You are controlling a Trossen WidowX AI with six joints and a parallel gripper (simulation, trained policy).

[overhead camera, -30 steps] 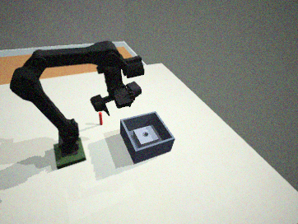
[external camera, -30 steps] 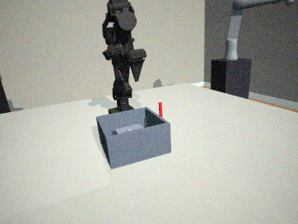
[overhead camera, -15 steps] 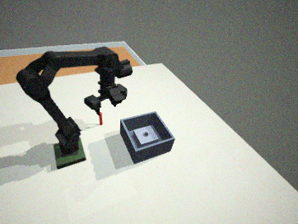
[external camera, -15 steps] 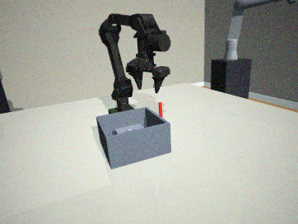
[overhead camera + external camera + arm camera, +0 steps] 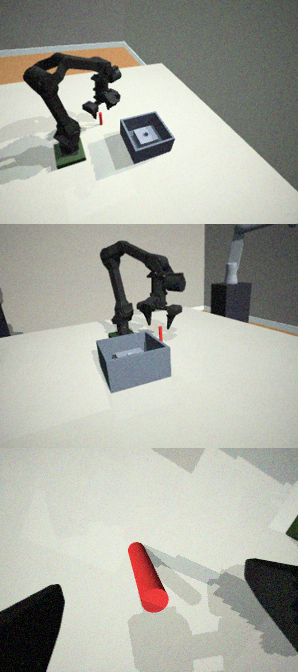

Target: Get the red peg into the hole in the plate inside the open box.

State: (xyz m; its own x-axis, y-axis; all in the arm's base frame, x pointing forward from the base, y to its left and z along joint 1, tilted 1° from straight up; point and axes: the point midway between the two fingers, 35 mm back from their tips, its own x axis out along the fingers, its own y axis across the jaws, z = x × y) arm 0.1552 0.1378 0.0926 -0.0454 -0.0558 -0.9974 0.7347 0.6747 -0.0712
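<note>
The red peg lies 10 mm behind my gripper tip, 10 mm to the left of it and 40 mm below it. From my gripper tip the other things lie so: pale plate: 180 mm ahead, 150 mm to the right, 40 mm below; blue-grey box: 180 mm ahead, 150 mm to the right, 50 mm below.
</note>
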